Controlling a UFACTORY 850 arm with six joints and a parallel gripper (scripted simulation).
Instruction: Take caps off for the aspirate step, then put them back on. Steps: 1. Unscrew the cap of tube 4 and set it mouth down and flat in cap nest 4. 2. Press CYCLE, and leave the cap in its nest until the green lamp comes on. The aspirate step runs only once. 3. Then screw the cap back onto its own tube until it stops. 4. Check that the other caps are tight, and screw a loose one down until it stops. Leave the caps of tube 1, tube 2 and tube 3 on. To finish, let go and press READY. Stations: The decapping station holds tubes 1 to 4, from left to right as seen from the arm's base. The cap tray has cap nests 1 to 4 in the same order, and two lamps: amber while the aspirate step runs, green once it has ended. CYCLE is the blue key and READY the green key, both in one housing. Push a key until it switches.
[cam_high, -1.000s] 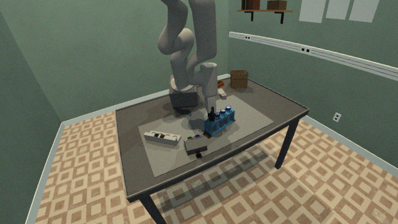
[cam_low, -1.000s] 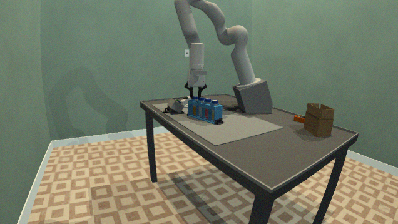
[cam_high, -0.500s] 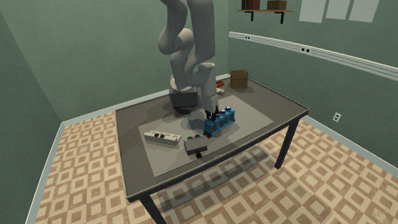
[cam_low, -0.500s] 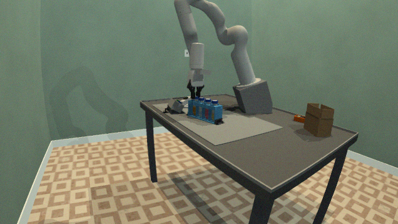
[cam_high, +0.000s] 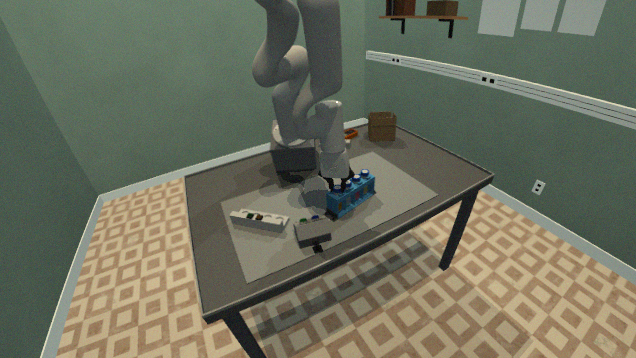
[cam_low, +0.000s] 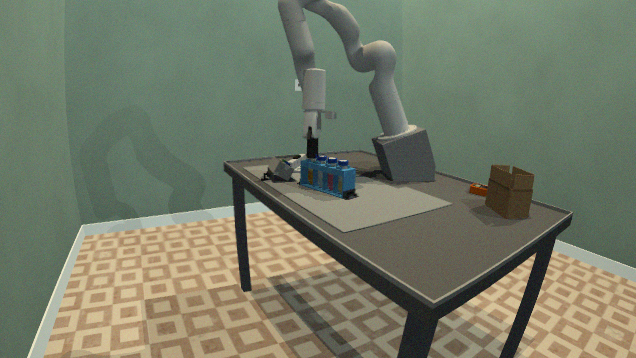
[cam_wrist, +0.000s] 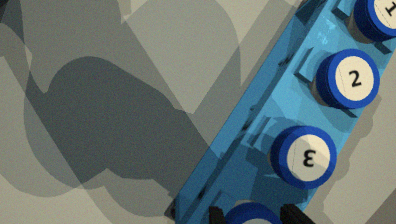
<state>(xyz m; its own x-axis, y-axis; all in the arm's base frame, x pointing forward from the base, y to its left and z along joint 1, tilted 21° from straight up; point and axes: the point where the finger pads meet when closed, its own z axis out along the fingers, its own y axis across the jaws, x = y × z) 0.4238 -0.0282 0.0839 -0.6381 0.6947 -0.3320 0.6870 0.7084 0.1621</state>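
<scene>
My gripper is now 1 cm above the blue cap marked 4. The rest, counted from my hand: blue key (12 cm to the right, 6 cm below, 3 cm ahead); then green key (17 cm to the right, 6 cm below, 2 cm ahead); then grey key housing (15 cm to the right, 8 cm below, 5 cm ahead).
</scene>
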